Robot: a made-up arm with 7 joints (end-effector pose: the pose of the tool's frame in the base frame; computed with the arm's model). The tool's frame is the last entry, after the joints.
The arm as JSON. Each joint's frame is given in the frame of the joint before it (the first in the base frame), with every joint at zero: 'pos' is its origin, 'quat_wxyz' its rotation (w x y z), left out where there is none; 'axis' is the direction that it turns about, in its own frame. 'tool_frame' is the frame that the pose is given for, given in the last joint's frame.
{
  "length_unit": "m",
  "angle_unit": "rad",
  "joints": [
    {
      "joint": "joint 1",
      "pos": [
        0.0,
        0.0,
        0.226
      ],
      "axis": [
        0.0,
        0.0,
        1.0
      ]
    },
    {
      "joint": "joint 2",
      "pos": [
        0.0,
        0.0,
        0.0
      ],
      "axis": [
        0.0,
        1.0,
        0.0
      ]
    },
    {
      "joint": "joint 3",
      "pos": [
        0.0,
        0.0,
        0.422
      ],
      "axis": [
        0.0,
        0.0,
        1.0
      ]
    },
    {
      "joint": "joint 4",
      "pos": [
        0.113,
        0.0,
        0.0
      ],
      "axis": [
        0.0,
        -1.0,
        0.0
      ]
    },
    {
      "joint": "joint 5",
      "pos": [
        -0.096,
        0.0,
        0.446
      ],
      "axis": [
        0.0,
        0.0,
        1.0
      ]
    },
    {
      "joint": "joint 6",
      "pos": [
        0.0,
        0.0,
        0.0
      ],
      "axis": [
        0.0,
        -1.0,
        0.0
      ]
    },
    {
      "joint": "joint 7",
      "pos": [
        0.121,
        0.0,
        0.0
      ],
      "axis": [
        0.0,
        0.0,
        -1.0
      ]
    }
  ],
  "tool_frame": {
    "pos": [
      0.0,
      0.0,
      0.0
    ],
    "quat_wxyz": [
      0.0,
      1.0,
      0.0,
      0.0
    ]
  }
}
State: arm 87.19 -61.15 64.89 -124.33 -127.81 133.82 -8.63
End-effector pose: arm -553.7 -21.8 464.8 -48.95 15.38 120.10
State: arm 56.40 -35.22 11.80 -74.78 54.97 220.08 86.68
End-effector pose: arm -25.8 -14.5 1018.4 2.64 28.36 15.07
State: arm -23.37 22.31 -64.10 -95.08 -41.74 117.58 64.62
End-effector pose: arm 222.3 -741.0 573.2 50.08 -109.99 -1.95
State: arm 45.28 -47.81 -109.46 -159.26 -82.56 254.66 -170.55
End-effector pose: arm 109.4 -337.7 268.8 3.09 61.68 21.73
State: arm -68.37 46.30 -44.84 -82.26 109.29 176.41 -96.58
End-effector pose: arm -215.6 -737.1 371.8 79.41 -86.58 28.77
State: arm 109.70 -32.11 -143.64 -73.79 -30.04 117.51 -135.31
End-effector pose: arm 620.6 -604.2 582.0 99.21 127.09 -13.22
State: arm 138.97 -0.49 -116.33 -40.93 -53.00 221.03 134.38
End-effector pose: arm 197.8 154.9 1023.5 -29.52 -19.68 -62.19
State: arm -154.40 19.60 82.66 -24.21 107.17 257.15 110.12
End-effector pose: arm -198.7 -275.4 923.7 95.75 -46.86 -34.41
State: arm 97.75 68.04 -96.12 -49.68 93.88 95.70 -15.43
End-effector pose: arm 370.4 832.4 606.8 -132.83 -79.97 -26.09
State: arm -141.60 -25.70 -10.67 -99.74 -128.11 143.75 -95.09
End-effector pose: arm -346.5 -222.3 833.4 -75.48 -10.23 132.00
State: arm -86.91 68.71 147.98 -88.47 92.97 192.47 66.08
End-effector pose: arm 399.4 -325.8 776.6 8.09 49.66 59.39
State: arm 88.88 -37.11 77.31 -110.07 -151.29 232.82 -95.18
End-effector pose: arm -451.8 -139.6 530.0 -119.97 -92.27 11.31
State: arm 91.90 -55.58 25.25 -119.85 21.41 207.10 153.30
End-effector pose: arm -197.6 -44.1 874.8 -43.38 14.22 83.85
